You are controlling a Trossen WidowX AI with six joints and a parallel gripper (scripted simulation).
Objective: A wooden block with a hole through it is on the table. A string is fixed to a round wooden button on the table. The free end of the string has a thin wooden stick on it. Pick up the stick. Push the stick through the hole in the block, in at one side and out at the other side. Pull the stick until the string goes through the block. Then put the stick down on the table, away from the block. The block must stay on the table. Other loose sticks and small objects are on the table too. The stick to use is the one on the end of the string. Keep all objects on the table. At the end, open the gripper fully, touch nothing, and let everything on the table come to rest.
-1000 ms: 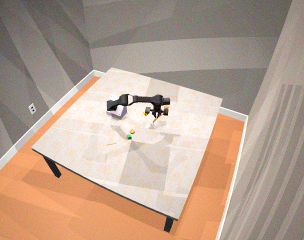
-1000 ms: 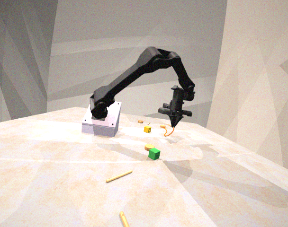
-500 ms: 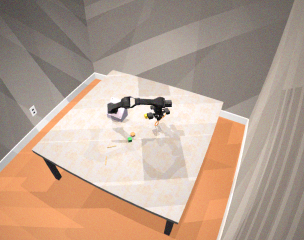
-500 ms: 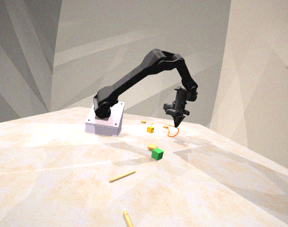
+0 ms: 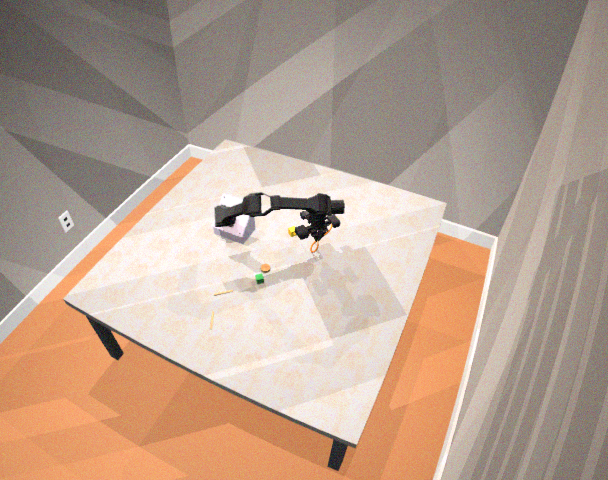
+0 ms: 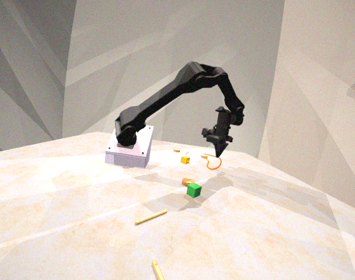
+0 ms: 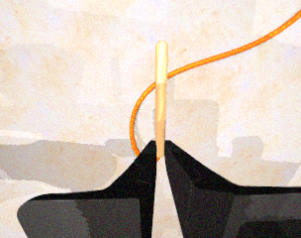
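Now: gripper tip 140 mm past the yellow wooden block, 50 mm to the right of it and 40 mm above it. Round my gripper tip: thin wooden stick 10 mm behind, 10 mm to the left; then green cube 130 mm behind, 260 mm to the right, 40 mm below.
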